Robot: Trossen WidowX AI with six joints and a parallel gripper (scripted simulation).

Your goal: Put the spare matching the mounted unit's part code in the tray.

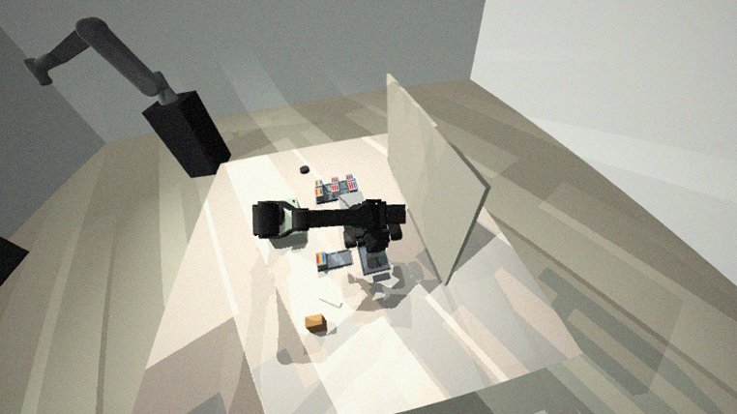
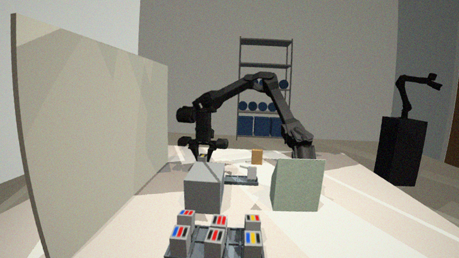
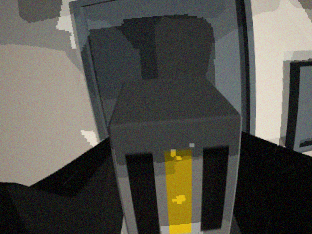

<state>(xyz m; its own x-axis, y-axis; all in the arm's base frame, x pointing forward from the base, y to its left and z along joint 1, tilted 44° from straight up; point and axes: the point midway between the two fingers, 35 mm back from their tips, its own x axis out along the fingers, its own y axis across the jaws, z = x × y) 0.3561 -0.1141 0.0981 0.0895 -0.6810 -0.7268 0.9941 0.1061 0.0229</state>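
Now: gripper tip 10 mm past the tray and 50 mm above it. From my gripper tip the other things lie so: dark rack 150 mm behind, 50 mm below; grey spare block 20 mm above; grey mounted unit 60 mm behind, 180 mm to the left, 10 mm below.
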